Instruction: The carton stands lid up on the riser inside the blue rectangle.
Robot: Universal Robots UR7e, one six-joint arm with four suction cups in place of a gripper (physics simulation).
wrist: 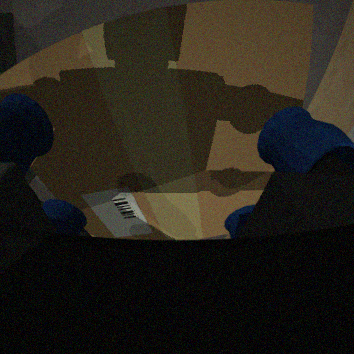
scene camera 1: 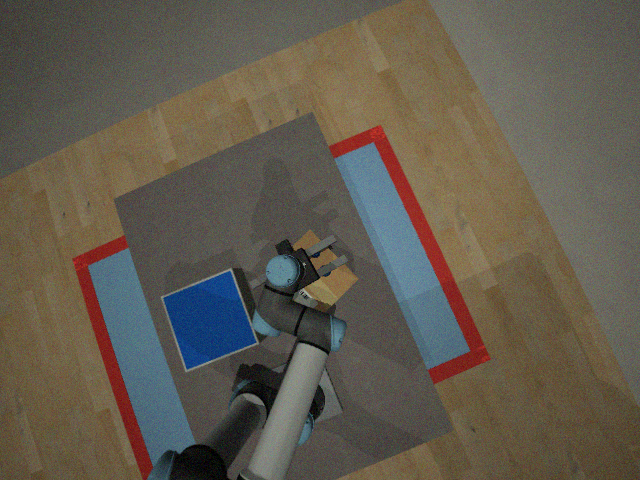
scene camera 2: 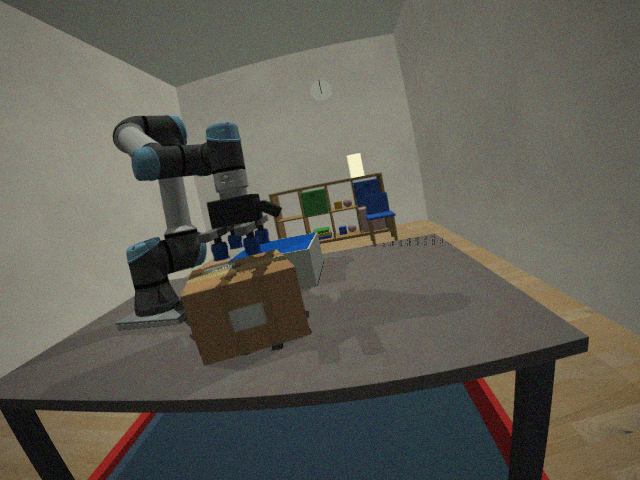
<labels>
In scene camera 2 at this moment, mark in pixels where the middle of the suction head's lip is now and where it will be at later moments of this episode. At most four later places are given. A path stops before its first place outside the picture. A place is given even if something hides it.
My suction head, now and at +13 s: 243,245; 246,260. At the last of these places it is stuck to a brown carton.
</labels>
